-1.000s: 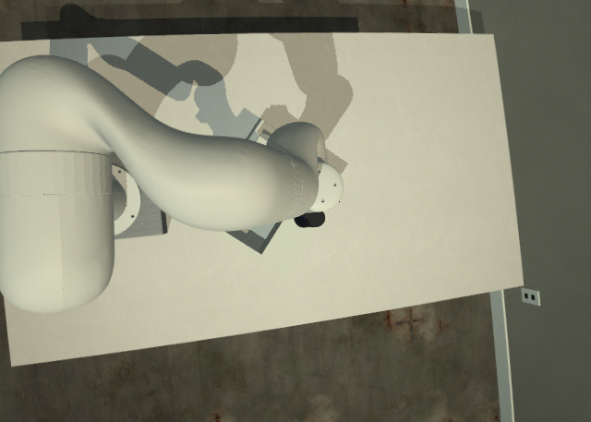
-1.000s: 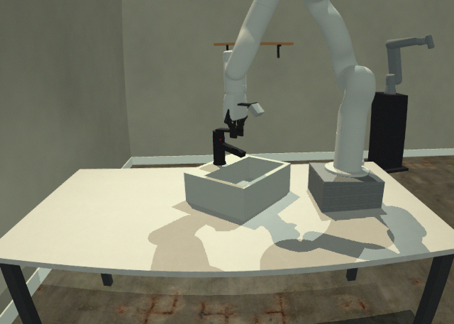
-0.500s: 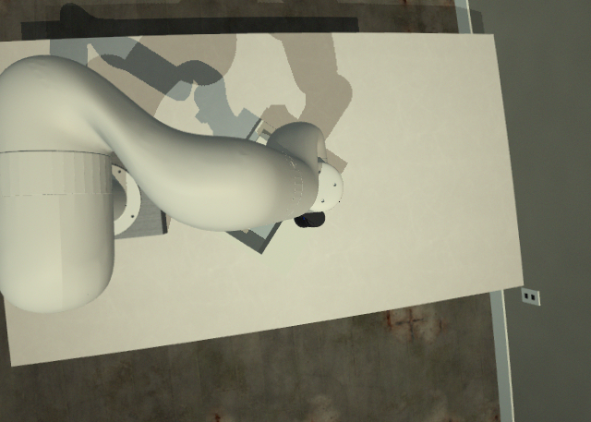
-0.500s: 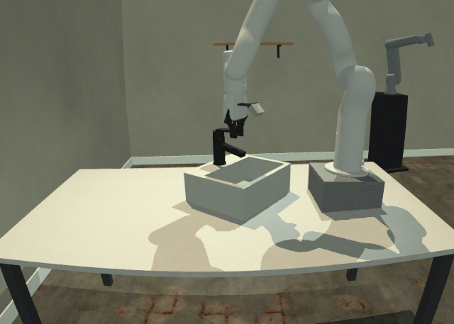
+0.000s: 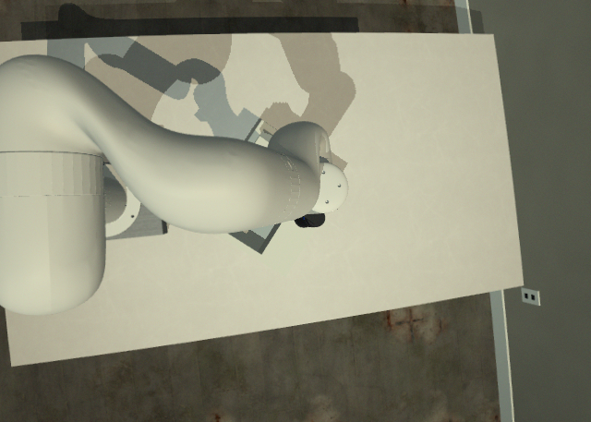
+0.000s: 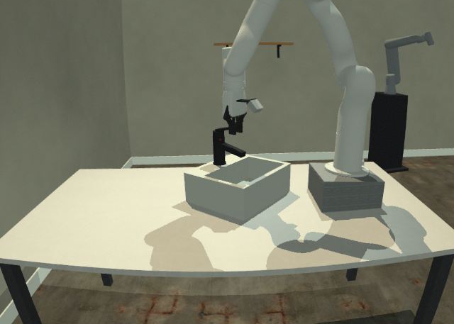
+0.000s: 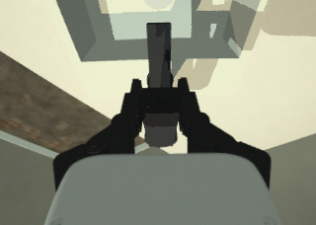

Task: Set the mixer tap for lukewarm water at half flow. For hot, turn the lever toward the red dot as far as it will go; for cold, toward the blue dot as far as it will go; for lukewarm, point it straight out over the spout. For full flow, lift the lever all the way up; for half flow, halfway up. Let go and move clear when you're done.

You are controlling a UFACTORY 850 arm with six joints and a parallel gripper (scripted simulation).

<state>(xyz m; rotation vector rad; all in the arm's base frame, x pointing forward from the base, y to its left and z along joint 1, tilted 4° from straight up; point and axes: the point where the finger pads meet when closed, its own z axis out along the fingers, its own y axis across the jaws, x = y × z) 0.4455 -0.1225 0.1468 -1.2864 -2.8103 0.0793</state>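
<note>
My hand is 3 cm to the left of the lever and 2 cm short of it. The rest, counted from my hand: grey sink basin (25 cm below, 2 cm to the left, 2 cm behind); black mixer tap (5 cm to the right, 5 cm below, 4 cm ahead).
</note>
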